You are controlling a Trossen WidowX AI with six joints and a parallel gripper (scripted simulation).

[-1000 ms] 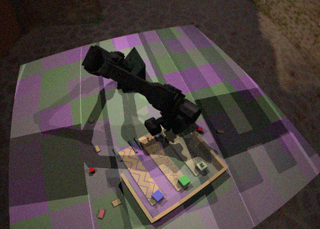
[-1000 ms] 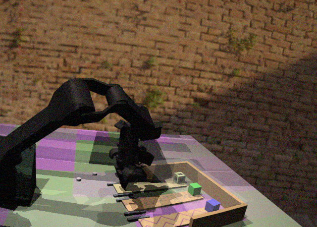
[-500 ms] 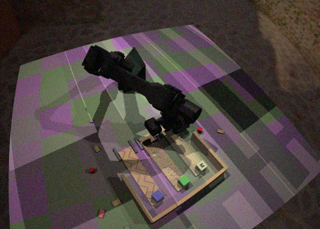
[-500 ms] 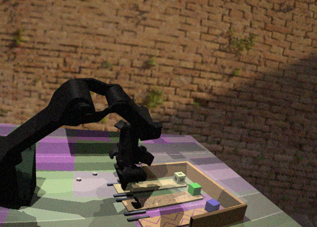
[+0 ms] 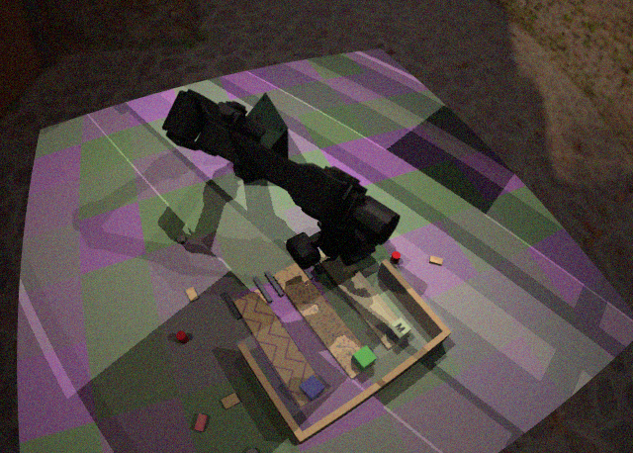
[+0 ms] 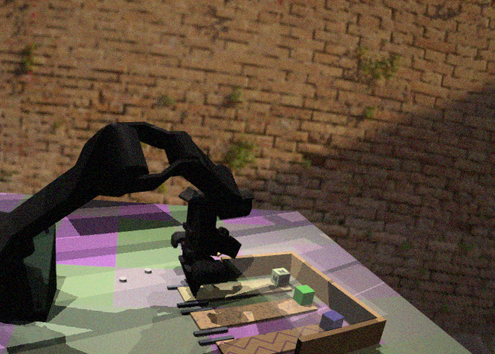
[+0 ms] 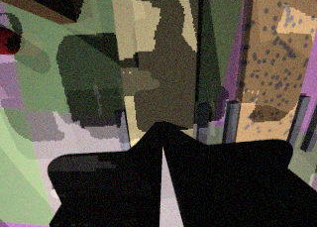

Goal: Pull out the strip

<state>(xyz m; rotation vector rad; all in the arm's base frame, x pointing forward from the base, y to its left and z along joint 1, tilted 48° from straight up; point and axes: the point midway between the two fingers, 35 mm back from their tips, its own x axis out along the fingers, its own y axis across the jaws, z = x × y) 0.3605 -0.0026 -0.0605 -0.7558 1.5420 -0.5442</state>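
Right now my gripper tip is 100 mm short of the strip and 10 mm to the right of it.
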